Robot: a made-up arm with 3 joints. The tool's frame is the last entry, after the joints. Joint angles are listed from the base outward.
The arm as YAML. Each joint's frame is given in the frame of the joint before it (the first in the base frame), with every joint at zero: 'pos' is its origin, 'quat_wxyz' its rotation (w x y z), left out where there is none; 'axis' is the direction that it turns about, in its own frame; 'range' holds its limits. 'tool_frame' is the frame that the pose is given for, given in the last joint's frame.
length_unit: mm
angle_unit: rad
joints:
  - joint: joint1
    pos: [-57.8, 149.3, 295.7]
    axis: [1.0, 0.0, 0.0]
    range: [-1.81, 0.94]
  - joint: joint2
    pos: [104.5, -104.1, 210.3]
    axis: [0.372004, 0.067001, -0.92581]
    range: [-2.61, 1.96]
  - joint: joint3
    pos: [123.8, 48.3, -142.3]
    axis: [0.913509, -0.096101, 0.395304]
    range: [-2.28, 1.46]
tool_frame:
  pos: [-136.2, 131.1, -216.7]
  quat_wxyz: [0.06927, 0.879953, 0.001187, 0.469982]
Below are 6 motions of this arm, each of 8 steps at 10 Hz.
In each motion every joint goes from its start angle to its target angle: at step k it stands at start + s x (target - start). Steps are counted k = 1, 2, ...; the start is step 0. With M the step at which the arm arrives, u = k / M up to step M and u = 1 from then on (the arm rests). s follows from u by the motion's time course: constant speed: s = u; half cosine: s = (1 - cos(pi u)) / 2; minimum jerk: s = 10 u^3 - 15 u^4 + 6 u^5.
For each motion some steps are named. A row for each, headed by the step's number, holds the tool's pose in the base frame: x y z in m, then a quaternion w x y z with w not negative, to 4 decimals.
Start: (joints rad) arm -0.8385 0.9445 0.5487
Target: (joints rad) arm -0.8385 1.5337 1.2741
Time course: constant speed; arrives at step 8
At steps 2, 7, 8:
2: 0.2587 0.2906 0.2292 0.1064 0.6689 -0.2720 0.6836
7: 0.3010 0.3190 0.3475 0.0760 -0.4930 0.3297 -0.8015
8: 0.3028 0.3203 0.3712 0.1071 -0.4495 0.3318 -0.8224

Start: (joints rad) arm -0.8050 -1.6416 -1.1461
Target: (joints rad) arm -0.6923 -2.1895 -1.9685
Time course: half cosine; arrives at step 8
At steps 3, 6, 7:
3: 0.2714 -0.0471 0.4212 0.4399 -0.0172 0.7858 0.4344
6: 0.3145 0.0464 0.4491 0.3709 -0.2254 0.7037 0.5626
7: 0.3167 0.0656 0.4545 0.3534 -0.2614 0.6783 0.5888

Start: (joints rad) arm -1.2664 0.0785 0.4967
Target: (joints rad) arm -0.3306 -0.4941 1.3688
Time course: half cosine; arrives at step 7
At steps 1, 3, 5, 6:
1: 0.0191 0.1310 0.1393 0.3287 0.8085 0.2399 0.4252
3: -0.0404 0.1937 0.1737 0.0442 0.8880 0.2295 0.3960
5: -0.1080 0.2088 0.2628 0.3152 -0.8670 -0.2093 -0.3243
6: -0.1251 0.1941 0.2933 0.4253 -0.8321 -0.2034 -0.2923

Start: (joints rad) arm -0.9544 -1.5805 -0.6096
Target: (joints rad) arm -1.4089 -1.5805 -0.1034
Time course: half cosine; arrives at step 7
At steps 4, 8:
4: 0.0867 -0.0916 0.4544 0.3735 0.3757 0.8482 0.0060
8: 0.0510 -0.0595 0.4929 0.3719 0.4190 0.8206 -0.1127

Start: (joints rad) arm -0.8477 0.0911 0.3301
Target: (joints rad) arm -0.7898 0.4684 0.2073
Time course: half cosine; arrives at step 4
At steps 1, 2, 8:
1: 0.0494 0.1658 0.1319 0.2844 0.8245 0.1186 0.4746
2: 0.0776 0.1789 0.1297 0.3019 0.8126 0.0527 0.4957
8: 0.1176 0.1932 0.1319 0.3245 0.7921 -0.0432 0.5152

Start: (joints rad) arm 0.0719 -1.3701 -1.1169
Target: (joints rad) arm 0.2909 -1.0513 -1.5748
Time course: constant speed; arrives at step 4
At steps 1, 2, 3, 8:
1: 0.1792 -0.0897 0.1567 0.4598 0.4135 0.4414 0.6502
2: 0.1746 -0.0919 0.1543 0.5046 0.4215 0.3828 0.6491
3: 0.1670 -0.0950 0.1516 0.5482 0.4299 0.3260 0.6391
8: 0.1562 -0.0984 0.1486 0.5902 0.4387 0.2721 0.6206

